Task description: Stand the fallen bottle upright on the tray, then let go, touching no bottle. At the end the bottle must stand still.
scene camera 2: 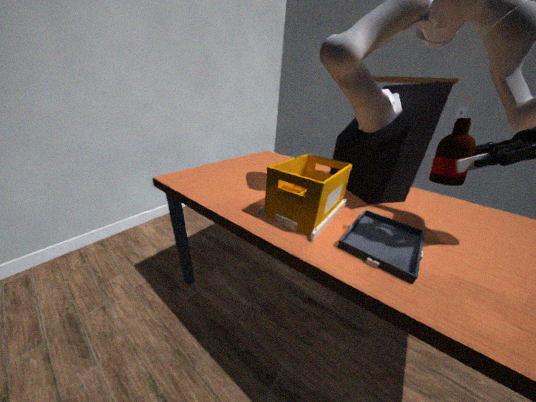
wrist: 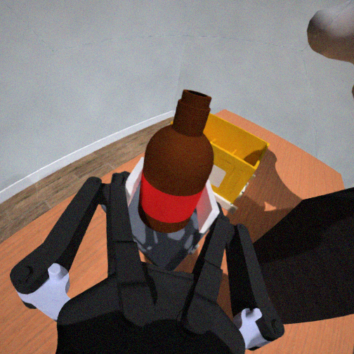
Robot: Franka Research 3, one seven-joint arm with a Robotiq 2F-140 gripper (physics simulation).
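A brown bottle [scene camera 2: 454,150] [wrist: 176,162] with a red label is held in the air, neck up and close to upright, leaning slightly in the scene view. My gripper [scene camera 2: 462,165] [wrist: 172,178] is shut on the bottle, with its light pads on both sides of the red label. The dark tray [scene camera 2: 378,266] lies flat on the table, lower than the bottle and to its left in the scene view. In the wrist view the tray [wrist: 167,252] shows partly behind the bottle and fingers. No bottle shows standing on the tray in the scene view.
A yellow crate [scene camera 2: 293,207] [wrist: 235,177] stands on the table [scene camera 2: 480,280] [wrist: 30,270] beside the tray. A large black box-like block [scene camera 2: 382,155] [wrist: 310,260] rises behind the tray in the scene view. The arm's links hang above the block.
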